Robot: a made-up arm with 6 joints. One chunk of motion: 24 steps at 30 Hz.
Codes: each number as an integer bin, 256 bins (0 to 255) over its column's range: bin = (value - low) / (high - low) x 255, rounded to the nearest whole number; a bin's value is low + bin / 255 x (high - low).
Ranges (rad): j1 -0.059..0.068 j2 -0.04..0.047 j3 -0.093..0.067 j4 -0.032..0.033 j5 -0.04..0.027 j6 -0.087..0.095
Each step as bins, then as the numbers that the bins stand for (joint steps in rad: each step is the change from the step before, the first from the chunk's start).
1 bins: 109 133 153 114 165 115
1 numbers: -0.00471 0.00538 0.00300 -0.00294 0.00335 -0.00492
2 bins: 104 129 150 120 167 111
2 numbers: -0.00720 0.00401 0.00112 -0.00141 0.00388 -0.00778
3 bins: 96 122 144 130 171 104
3 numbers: -0.01119 0.00162 -0.00265 0.00114 0.00493 -0.01277
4 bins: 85 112 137 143 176 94
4 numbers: -0.01667 -0.00179 -0.00704 0.00445 0.00624 -0.01991
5 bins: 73 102 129 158 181 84
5 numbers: -0.02264 -0.00520 -0.01206 0.00827 0.00756 -0.02705
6 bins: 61 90 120 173 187 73
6 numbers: -0.02862 -0.00929 -0.01771 0.01210 0.00913 -0.03490
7 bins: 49 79 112 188 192 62
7 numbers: -0.03460 -0.01305 -0.02273 0.01592 0.01045 -0.04275
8 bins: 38 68 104 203 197 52
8 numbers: -0.04007 -0.01680 -0.02775 0.01975 0.01176 -0.04989
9 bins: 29 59 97 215 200 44
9 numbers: -0.04456 -0.01987 -0.03214 0.02280 0.01255 -0.05560
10 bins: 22 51 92 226 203 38
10 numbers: -0.04804 -0.02260 -0.03527 0.02561 0.01334 -0.05988
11 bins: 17 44 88 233 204 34
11 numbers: -0.05053 -0.02499 -0.03778 0.02739 0.01360 -0.06273
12 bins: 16 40 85 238 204 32
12 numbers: -0.05103 -0.02635 -0.03967 0.02867 0.01360 -0.06416
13 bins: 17 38 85 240 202 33
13 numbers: -0.05053 -0.02704 -0.03967 0.02918 0.01307 -0.06345
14 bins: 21 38 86 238 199 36
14 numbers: -0.04854 -0.02704 -0.03904 0.02867 0.01229 -0.06131
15 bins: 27 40 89 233 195 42
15 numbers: -0.04555 -0.02635 -0.03716 0.02739 0.01124 -0.05702
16 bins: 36 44 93 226 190 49
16 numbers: -0.04107 -0.02499 -0.03465 0.02561 0.00992 -0.05203
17 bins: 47 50 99 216 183 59
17 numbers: -0.03559 -0.02294 -0.03088 0.02306 0.00808 -0.04489
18 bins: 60 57 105 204 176 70
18 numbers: -0.02912 -0.02055 -0.02712 0.02000 0.00624 -0.03704
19 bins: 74 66 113 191 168 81
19 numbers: -0.02215 -0.01748 -0.02210 0.01669 0.00414 -0.02919
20 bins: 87 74 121 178 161 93
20 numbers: -0.01567 -0.01475 -0.01708 0.01337 0.00230 -0.02062
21 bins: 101 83 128 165 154 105
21 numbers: -0.00870 -0.01168 -0.01269 0.01006 0.00046 -0.01206
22 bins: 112 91 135 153 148 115
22 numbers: -0.00322 -0.00895 -0.00829 0.00700 -0.00111 -0.00492
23 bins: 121 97 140 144 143 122
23 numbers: 0.00126 -0.00691 -0.00516 0.00471 -0.00243 0.00007
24 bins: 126 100 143 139 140 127
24 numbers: 0.00375 -0.00588 -0.00327 0.00343 -0.00322 0.00364
